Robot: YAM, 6 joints.
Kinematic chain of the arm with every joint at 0, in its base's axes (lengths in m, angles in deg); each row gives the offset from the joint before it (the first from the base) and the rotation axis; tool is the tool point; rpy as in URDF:
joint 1: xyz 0 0 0.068 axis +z
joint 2: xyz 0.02 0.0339 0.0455 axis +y
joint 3: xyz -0.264 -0.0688 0 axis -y
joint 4: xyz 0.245 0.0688 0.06 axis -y
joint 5: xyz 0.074 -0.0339 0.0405 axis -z
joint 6: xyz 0.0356 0 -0.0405 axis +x
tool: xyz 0 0 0 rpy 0 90 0
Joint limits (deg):
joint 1: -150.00..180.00
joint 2: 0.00..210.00
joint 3: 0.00..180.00
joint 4: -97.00..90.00
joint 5: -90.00..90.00
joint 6: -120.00..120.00
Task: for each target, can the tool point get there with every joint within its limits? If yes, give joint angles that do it. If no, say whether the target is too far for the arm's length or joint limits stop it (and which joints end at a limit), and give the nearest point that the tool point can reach.
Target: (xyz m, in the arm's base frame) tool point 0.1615 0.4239 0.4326
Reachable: yes | joints 66.63 118.53 136.60 -44.38 -33.95 -48.31
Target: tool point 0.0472 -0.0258 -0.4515
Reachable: no: joint limits stop it (at a limit: joint 2) | nearest point 0.0879 -0.0480 -0.3485 | short by 0.113 m
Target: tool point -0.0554 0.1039 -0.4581
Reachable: no: joint limits stop it (at a limit: joint 2) | nearest point -0.0684 0.1283 -0.3653 | short by 0.097 m
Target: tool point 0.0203 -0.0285 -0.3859
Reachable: no: joint limits stop it (at a limit: joint 2) | nearest point 0.0387 -0.0544 -0.3313 | short by 0.063 m
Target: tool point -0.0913 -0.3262 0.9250
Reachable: no: too far | nearest point -0.0671 -0.2396 0.6960 | short by 0.246 m
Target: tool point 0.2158 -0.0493 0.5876
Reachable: yes | joints -3.93 100.32 159.81 -78.53 74.94 -89.98
